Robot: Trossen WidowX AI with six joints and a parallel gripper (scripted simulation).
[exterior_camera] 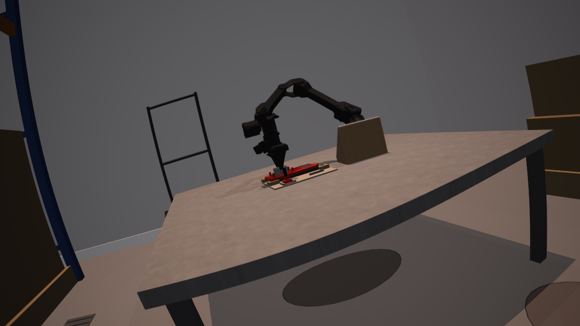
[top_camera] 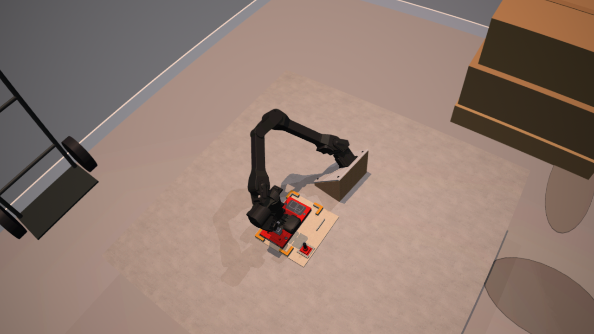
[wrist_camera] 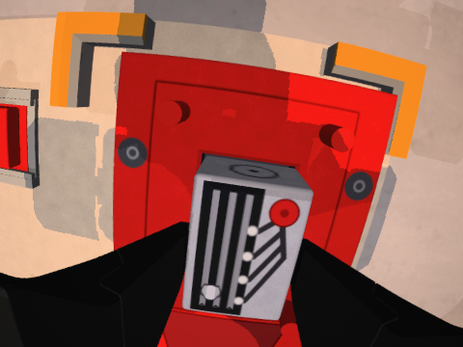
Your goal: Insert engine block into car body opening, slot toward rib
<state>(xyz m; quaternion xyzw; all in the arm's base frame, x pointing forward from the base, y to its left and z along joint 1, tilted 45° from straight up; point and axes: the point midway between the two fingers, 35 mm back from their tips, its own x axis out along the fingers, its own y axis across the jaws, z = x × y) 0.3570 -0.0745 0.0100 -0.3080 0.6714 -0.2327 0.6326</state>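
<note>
My gripper tip is now 13 cm to the right of the small base and 1 cm above it. From my gripper tip the other things lie so: engine block 1 cm below.
</note>
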